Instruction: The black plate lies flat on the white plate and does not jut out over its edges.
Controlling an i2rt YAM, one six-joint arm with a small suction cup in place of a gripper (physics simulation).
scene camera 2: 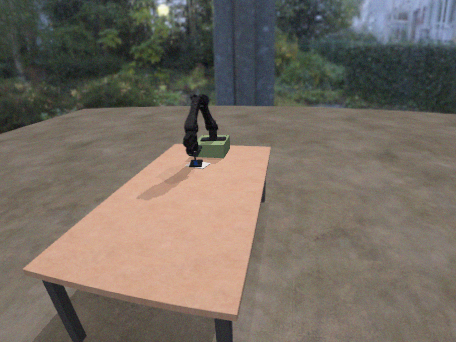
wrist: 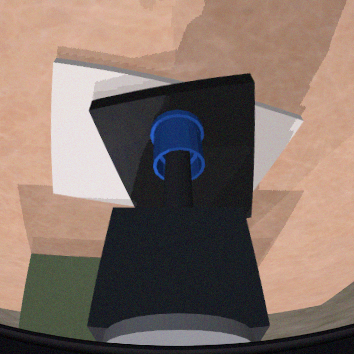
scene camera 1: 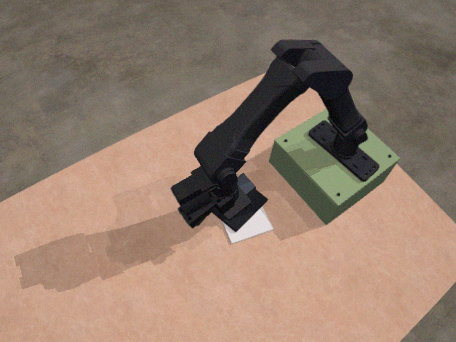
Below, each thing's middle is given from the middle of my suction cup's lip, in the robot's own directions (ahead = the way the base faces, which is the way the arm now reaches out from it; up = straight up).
Now: the black plate (wrist: 225, 104) 4 cm behind my suction cup, 1 cm to the right of it and 1 cm below it. Also, from my suction cup: white plate (scene camera 1: 259, 223) 3 cm behind, 1 cm to the left, 2 cm below.
